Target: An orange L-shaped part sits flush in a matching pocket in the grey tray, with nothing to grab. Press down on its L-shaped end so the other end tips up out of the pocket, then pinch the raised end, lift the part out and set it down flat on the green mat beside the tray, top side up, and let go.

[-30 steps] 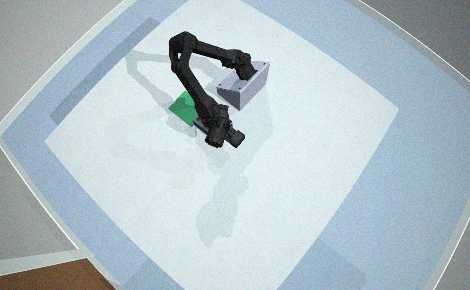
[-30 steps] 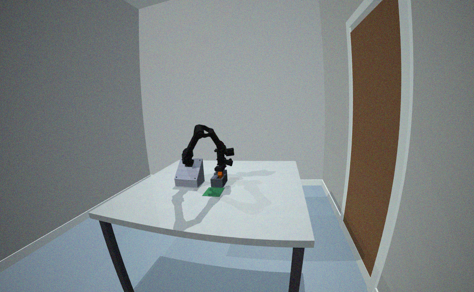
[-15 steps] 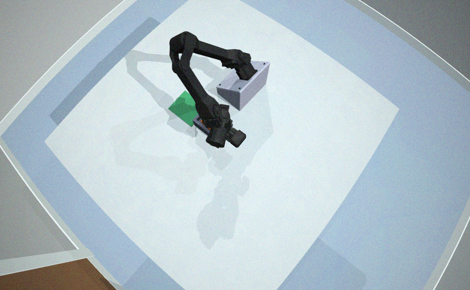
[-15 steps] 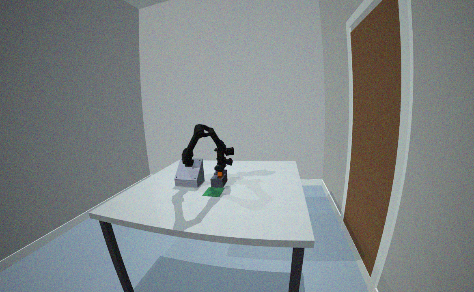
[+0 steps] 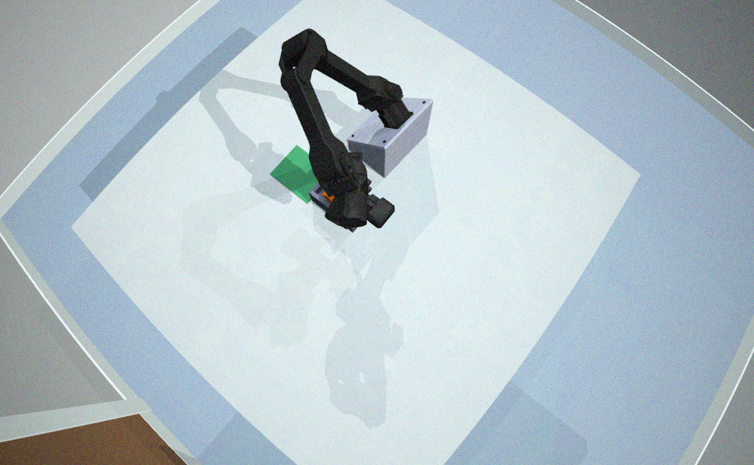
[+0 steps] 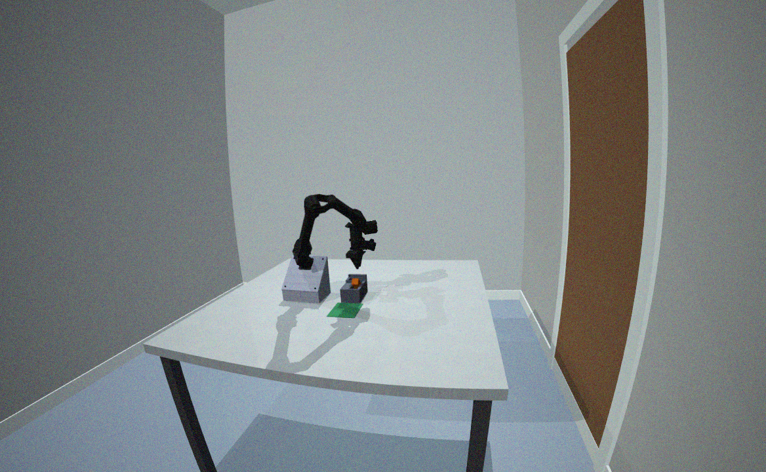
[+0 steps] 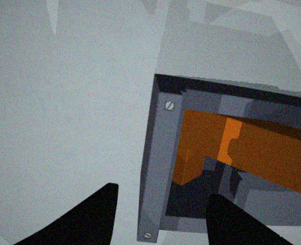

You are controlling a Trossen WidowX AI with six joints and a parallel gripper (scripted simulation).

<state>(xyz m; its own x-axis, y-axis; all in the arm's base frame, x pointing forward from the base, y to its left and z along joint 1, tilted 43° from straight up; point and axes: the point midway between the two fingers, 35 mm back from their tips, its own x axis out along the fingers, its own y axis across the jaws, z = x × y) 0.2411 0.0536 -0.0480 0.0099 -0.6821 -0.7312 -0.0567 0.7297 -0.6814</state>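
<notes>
My gripper tip is now 10 mm past the orange L-shaped part, 50 mm to the left of it and 80 mm above it. The rest, counted from my gripper tip: green mat: 220 mm to the right, 140 mm below.
</notes>
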